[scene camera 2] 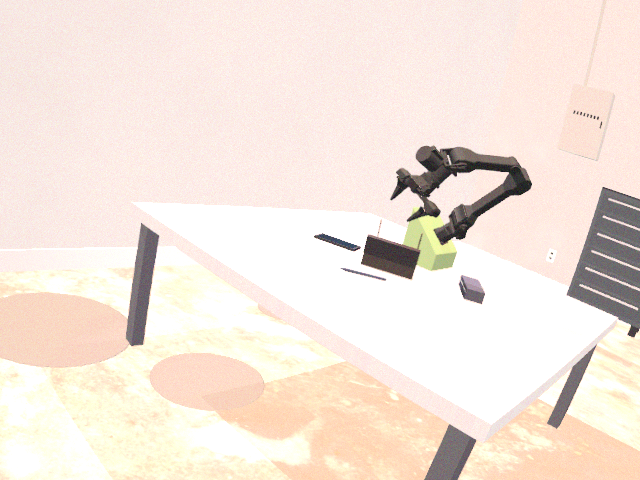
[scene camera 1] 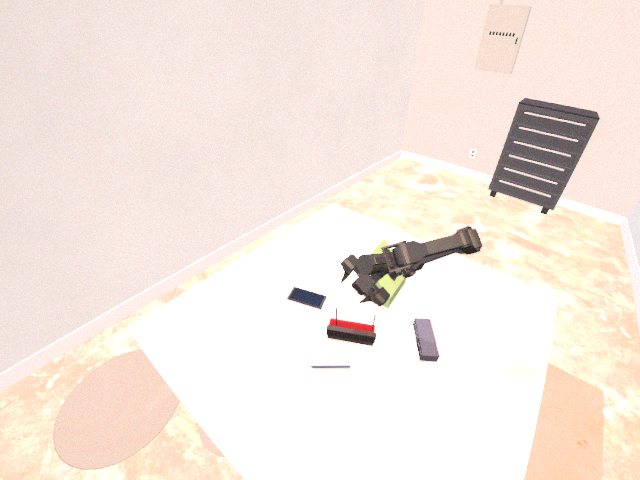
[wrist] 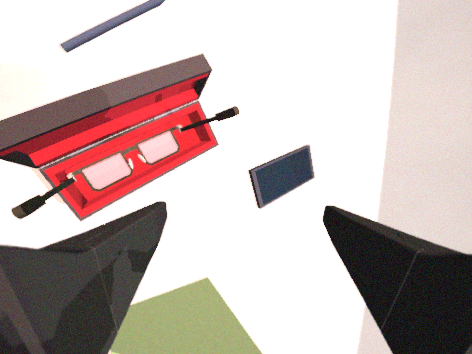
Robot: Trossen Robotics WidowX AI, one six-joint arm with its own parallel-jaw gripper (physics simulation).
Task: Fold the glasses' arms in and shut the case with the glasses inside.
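Places are measured from the arm's base along level axes (x ahead, y left, z up), in metres.
Pixels of known places: gripper, between the fingertips: (scene camera 2: 398, 210) (scene camera 1: 350, 292) (wrist: 246, 211); arm's base, origin of its link: (scene camera 2: 440, 236).
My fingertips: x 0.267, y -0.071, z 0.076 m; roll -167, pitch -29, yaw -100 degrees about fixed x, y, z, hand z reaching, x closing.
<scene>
For each thing: its top centre in the pictures, then the offset to it from my fingertips. "pt": a spot on its surface instead.
- glasses case, a spot on its surface: (wrist: 102, 102) (scene camera 1: 354, 330) pt 0.077 m ahead, 0.060 m left, 0.083 m down
- glasses, a spot on its surface: (wrist: 106, 171) pt 0.020 m ahead, 0.074 m left, 0.174 m down
- dark phone-like slab, centre of its top: (wrist: 287, 174) (scene camera 2: 337, 240) (scene camera 1: 306, 297) 0.038 m back, 0.203 m right, 0.175 m down
- thin pen, centre of its top: (wrist: 121, 16) (scene camera 2: 363, 272) (scene camera 1: 329, 366) 0.187 m ahead, 0.027 m left, 0.174 m down
- purple-grey box, centre of its top: (scene camera 2: 473, 283) (scene camera 1: 426, 336) 0.077 m back, 0.283 m left, 0.148 m down
The glasses case (scene camera 1: 351, 335) (scene camera 2: 390, 256) (wrist: 102, 102) stands open on the white table, its dark lid raised and its red lining showing. The glasses (wrist: 106, 171) lie in its red base with pink-tinted lenses. Both arms are unfolded and stand up out of the case; in the wrist view one arm (wrist: 215, 119) reaches past the right end and the other arm (wrist: 40, 198) past the left end. My gripper (scene camera 1: 352, 290) (scene camera 2: 400, 209) (wrist: 246, 211) is open and empty. It hangs above the table on the robot's side of the case, apart from the glasses and case.
A dark phone-like slab (scene camera 1: 307, 297) (scene camera 2: 337, 241) (wrist: 282, 176) lies beside the case. A thin pen (scene camera 1: 330, 366) (scene camera 2: 363, 274) (wrist: 112, 25) lies behind the raised lid. A purple-grey box (scene camera 1: 426, 339) (scene camera 2: 471, 289) lies to the right. A green block (scene camera 1: 391, 289) (scene camera 2: 439, 259) (wrist: 185, 320) stands near the arm's base.
</scene>
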